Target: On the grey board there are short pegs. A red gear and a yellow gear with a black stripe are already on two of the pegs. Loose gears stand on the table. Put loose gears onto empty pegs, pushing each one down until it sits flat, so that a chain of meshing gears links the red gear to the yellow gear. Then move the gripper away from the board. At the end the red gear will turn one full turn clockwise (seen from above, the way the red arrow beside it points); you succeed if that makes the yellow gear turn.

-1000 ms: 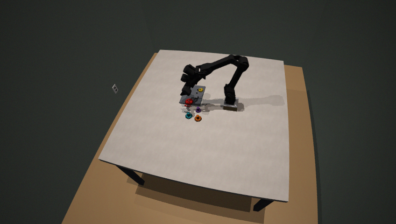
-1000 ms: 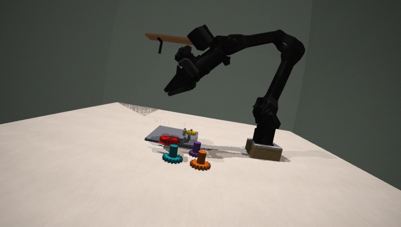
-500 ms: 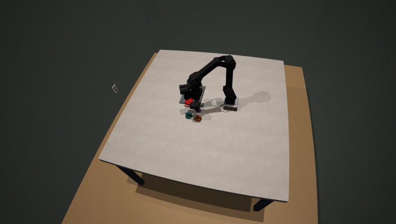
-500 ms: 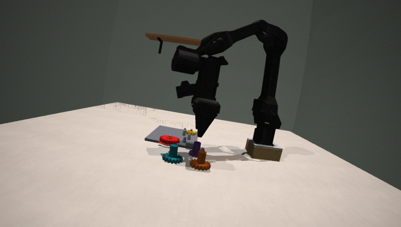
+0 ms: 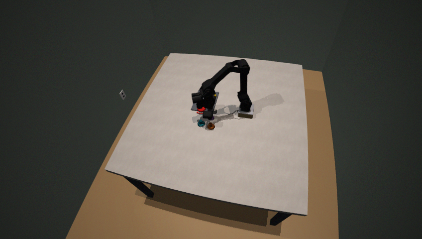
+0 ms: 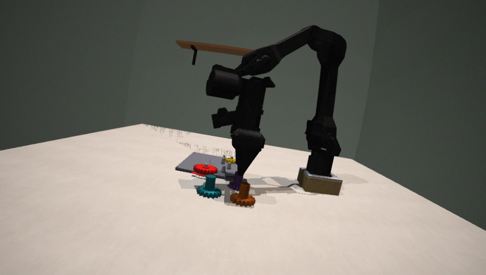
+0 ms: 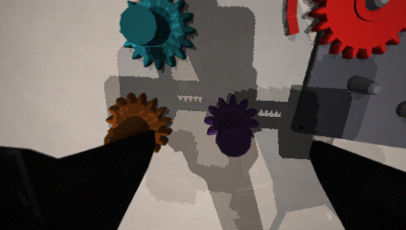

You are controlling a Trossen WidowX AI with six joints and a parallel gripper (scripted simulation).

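Right now my gripper tip is 3 cm above the purple gear. Round my gripper tip: red arrow 9 cm ahead, 2 cm to the right, 4 cm below; orange gear 2 cm behind, 7 cm to the left, 3 cm below; teal gear 5 cm ahead, 6 cm to the left, 3 cm below.
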